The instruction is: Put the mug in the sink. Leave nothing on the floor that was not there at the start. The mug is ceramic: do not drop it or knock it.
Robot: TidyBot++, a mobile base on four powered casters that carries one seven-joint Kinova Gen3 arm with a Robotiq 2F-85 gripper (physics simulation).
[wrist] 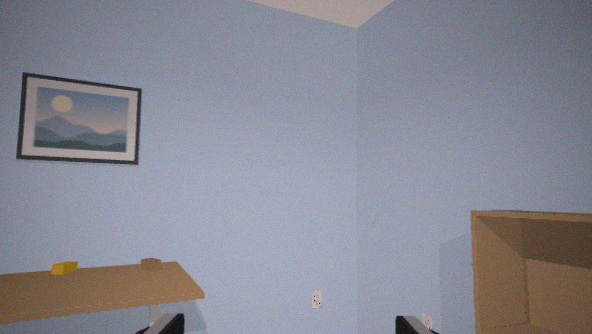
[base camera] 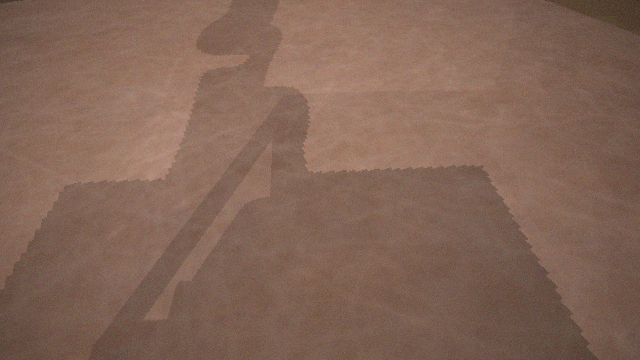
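Frame: origin at the arm's base, x ahead, y left, z up, level; centimetres.
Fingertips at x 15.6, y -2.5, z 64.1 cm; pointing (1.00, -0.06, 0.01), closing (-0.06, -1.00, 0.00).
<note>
A point is followed by its place in that frame.
My gripper [wrist: 290,325] {x 15.6, y -2.5, z 64.1 cm} is open, its two dark fingertips wide apart at the bottom edge of the wrist view, with blue wall showing between them. The mug and the sink do not show in either view. The base camera view shows the floor with the shadow of the base and the arm on it.
In the wrist view a wooden table or shelf top [wrist: 100,295] {x 147.7, y 60.9, z 32.3 cm} at the lower left bears a yellow block [wrist: 64,268] {x 188.0, y 95.1, z 35.1 cm} and a brown block [wrist: 151,264] {x 192.6, y 56.6, z 35.6 cm}. An open wooden cabinet [wrist: 476,270] {x 137.9, y -82.7, z 43.3 cm} stands at the right. A framed picture [wrist: 80,120] {x 203.5, y 100.7, z 110.7 cm} hangs on the wall. A rug edge or darker floor shows at the base view's top right.
</note>
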